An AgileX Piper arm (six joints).
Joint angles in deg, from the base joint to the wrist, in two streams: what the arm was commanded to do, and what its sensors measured. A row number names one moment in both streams.
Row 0, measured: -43.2, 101.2, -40.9, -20.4, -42.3, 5.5
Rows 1 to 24, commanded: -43.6, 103.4, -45.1, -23.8, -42.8, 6.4; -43.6, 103.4, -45.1, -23.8, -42.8, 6.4; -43.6, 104.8, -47.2, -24.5, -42.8, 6.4; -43.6, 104.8, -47.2, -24.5, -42.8, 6.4; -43.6, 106.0, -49.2, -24.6, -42.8, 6.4; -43.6, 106.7, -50.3, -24.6, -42.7, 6.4; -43.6, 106.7, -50.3, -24.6, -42.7, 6.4; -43.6, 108.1, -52.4, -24.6, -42.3, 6.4; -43.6, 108.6, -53.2, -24.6, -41.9, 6.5; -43.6, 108.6, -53.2, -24.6, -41.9, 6.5; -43.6, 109.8, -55.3, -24.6, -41.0, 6.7; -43.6, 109.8, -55.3, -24.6, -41.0, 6.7; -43.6, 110.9, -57.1, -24.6, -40.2, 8.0; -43.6, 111.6, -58.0, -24.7, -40.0, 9.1; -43.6, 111.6, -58.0, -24.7, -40.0, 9.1; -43.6, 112.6, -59.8, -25.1, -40.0, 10.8; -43.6, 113.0, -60.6, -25.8, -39.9, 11.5; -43.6, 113.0, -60.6, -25.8, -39.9, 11.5; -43.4, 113.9, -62.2, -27.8, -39.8, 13.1; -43.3, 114.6, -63.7, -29.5, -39.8, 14.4; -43.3, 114.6, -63.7, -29.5, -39.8, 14.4; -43.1, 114.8, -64.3, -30.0, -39.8, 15.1; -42.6, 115.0, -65.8, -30.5, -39.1, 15.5; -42.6, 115.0, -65.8, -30.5, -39.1, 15.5
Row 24, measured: -44.0, 114.5, -63.1, -26.9, -36.9, 14.4
